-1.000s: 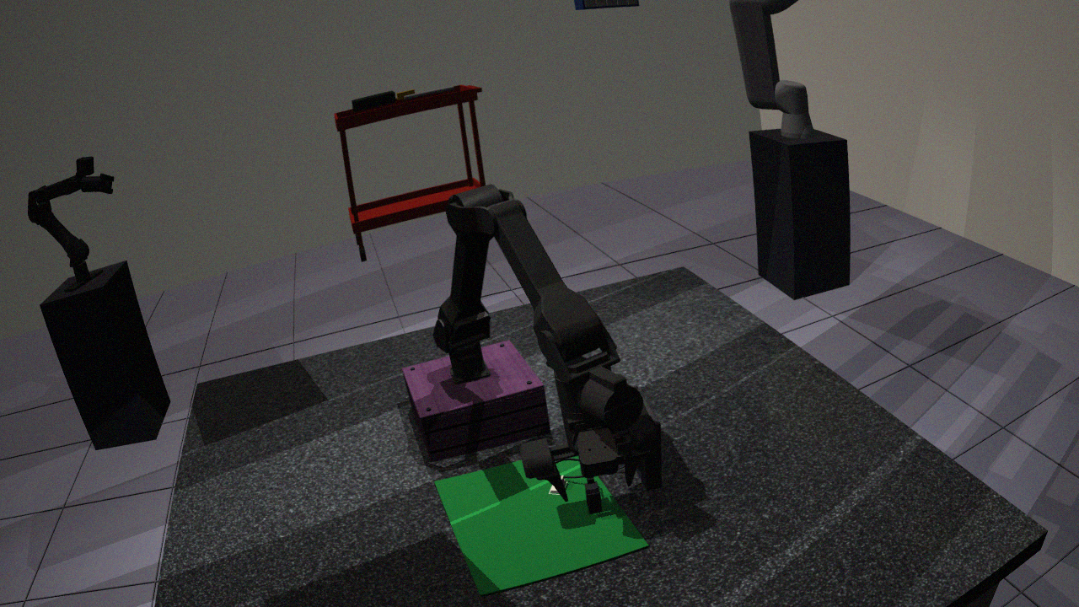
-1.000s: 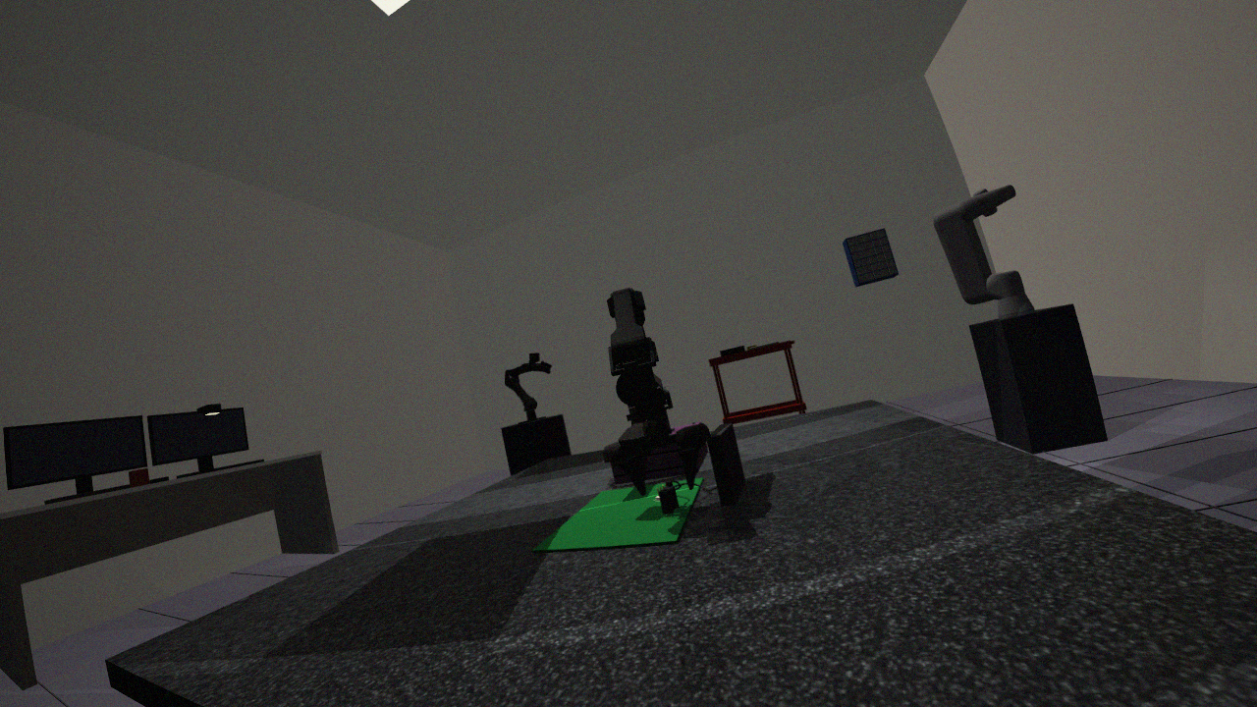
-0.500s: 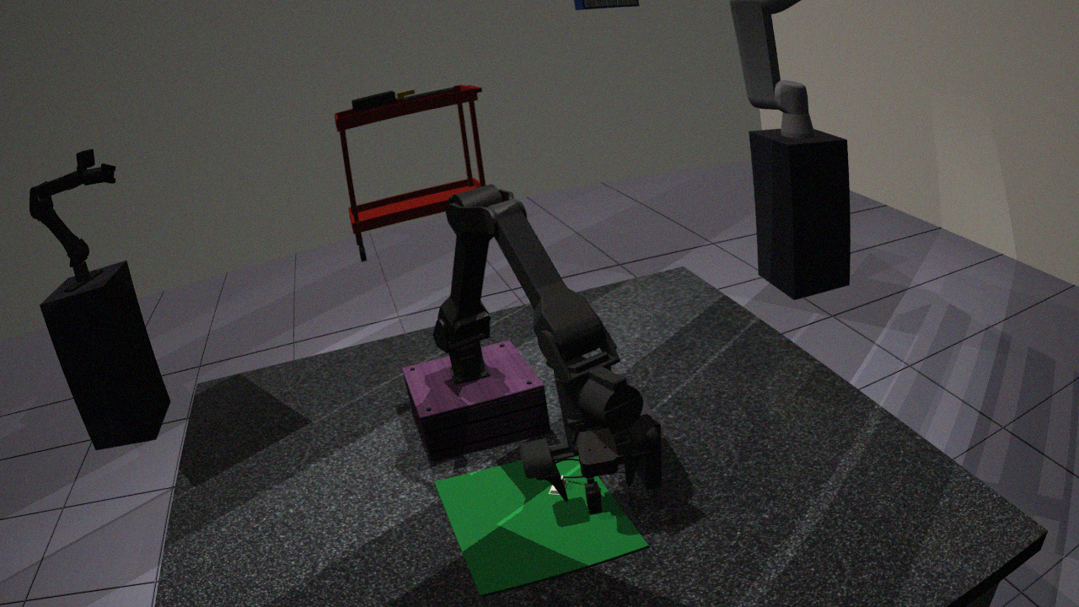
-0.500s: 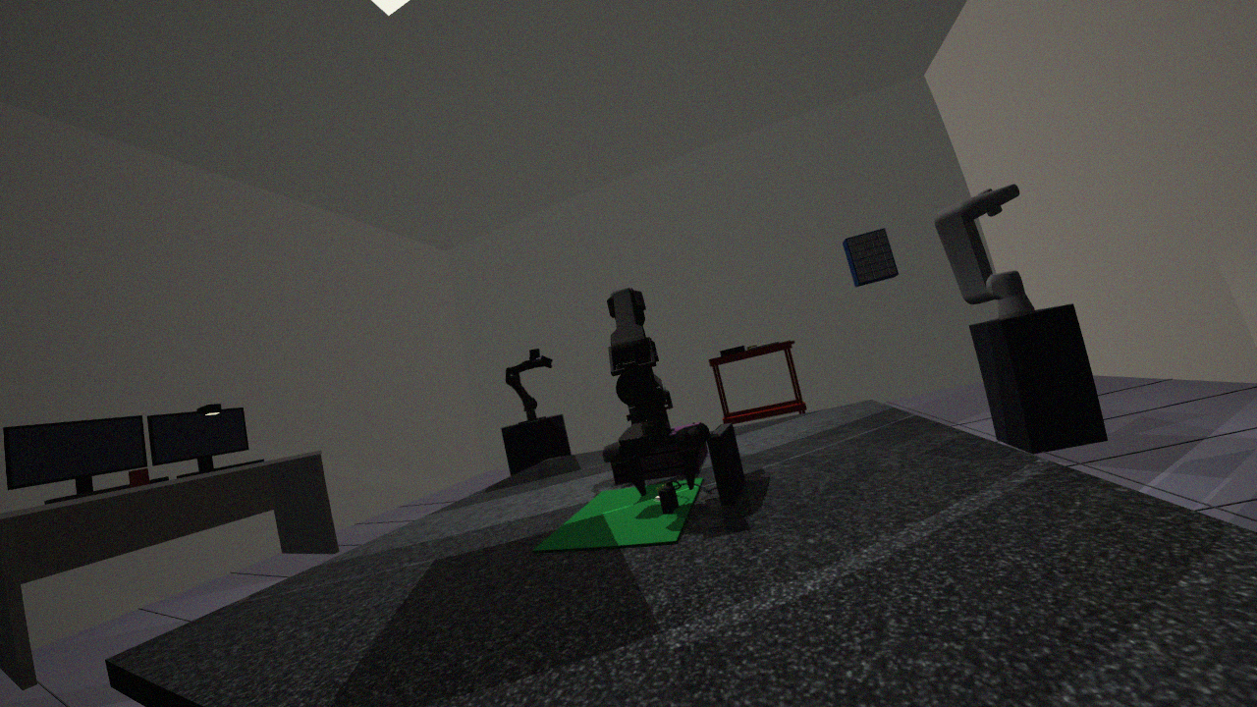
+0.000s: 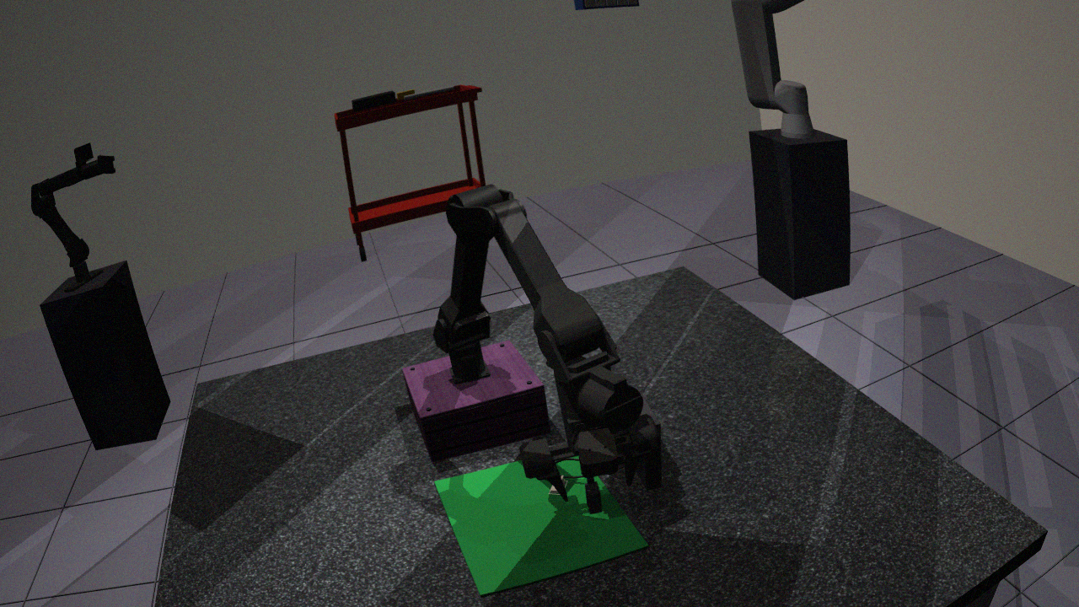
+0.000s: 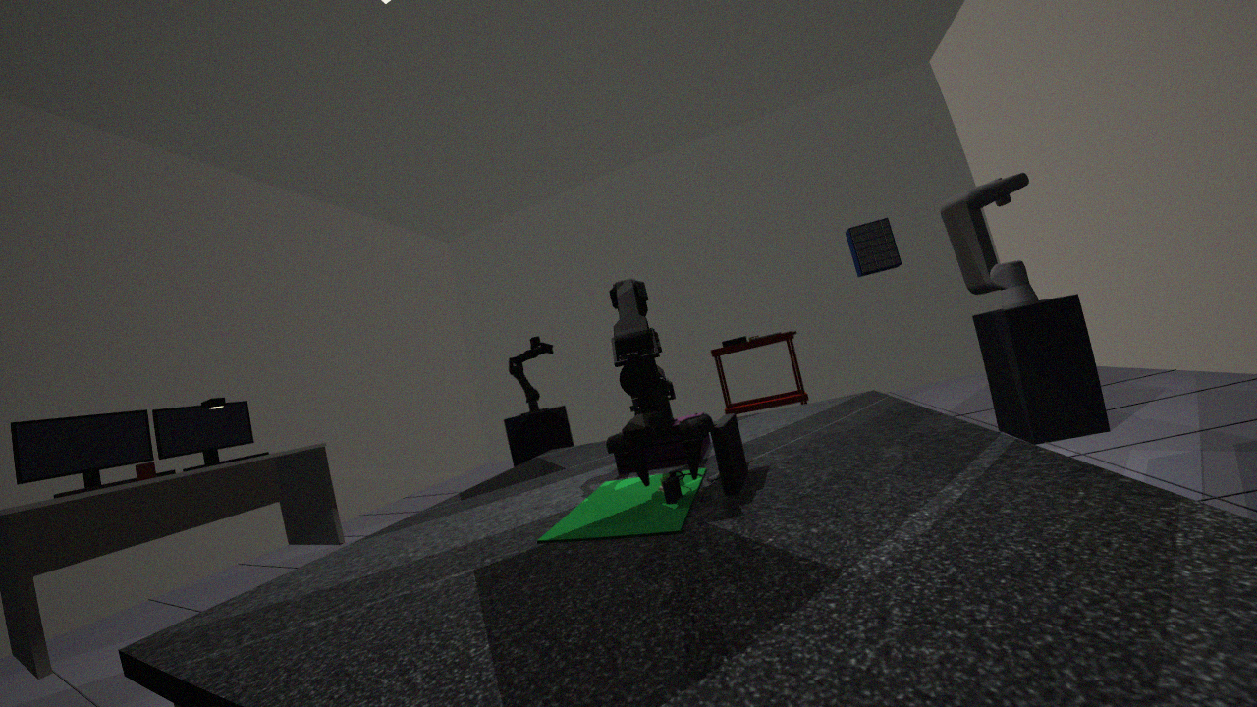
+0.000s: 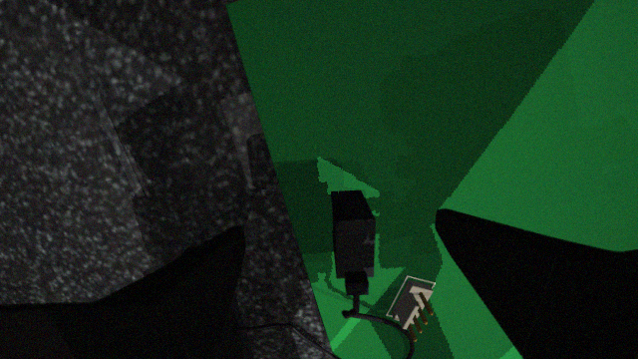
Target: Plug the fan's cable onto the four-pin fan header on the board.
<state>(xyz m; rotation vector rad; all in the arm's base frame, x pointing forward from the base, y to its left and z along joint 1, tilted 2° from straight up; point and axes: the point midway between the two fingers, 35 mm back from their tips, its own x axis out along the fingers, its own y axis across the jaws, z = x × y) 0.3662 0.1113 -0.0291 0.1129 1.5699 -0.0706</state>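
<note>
My gripper tip is now 2 cm above the dark fan plug and 1 cm past it. From my gripper tip the other things lie so: white four-pin header (9 cm behind, 4 cm to the right, 4 cm below); then black fan (9 cm to the left, 8 cm behind, 2 cm above); then green board (9 cm to the right, 5 cm below, 3 cm behind).
</note>
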